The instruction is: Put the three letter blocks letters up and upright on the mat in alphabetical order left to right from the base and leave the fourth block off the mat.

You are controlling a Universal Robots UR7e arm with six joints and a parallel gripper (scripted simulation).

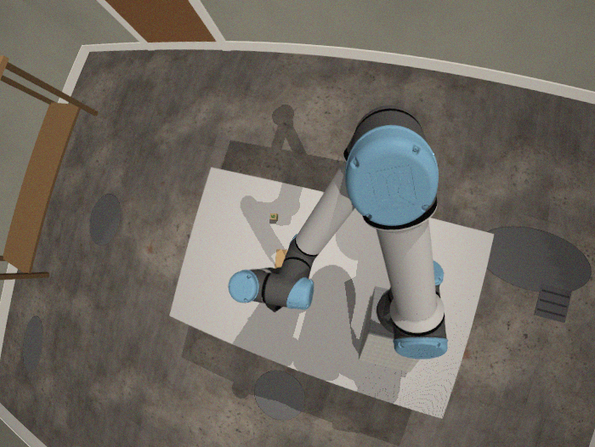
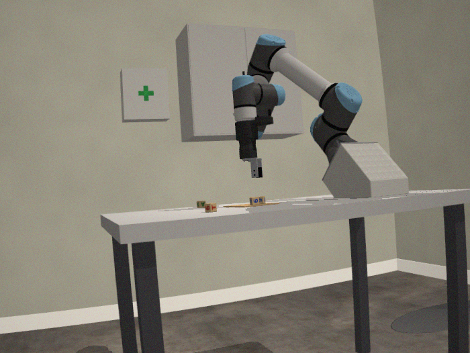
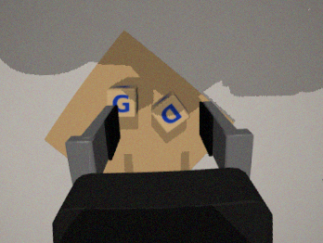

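Right now my hand is 11 cm above the tan mat, 4 cm to the left of it and 1 cm short of it. The rest, counted from my hand: red-marked block: 22 cm ahead, 10 cm below, 8 cm to the left.
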